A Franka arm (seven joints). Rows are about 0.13 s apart.
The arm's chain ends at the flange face. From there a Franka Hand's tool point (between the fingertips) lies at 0.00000 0.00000 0.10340 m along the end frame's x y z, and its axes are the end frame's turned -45 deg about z.
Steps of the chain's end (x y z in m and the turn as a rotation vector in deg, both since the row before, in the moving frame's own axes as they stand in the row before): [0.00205 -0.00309 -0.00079 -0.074 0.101 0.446]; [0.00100 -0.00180 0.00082 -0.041 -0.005 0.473]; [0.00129 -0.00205 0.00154 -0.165 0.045 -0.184]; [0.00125 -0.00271 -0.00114 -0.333 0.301 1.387]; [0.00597 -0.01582 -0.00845 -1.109 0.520 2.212]
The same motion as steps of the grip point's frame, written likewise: [0.00367 -0.00051 -0.00079 -0.124 0.019 0.446]; [0.00192 -0.00052 0.00082 -0.025 -0.033 0.473]; [0.00221 -0.00027 0.00154 -0.148 -0.085 -0.184]; [0.00275 -0.00022 -0.00114 -0.448 -0.023 1.387]; [0.01462 -0.00490 -0.00847 -1.152 -0.416 2.212]
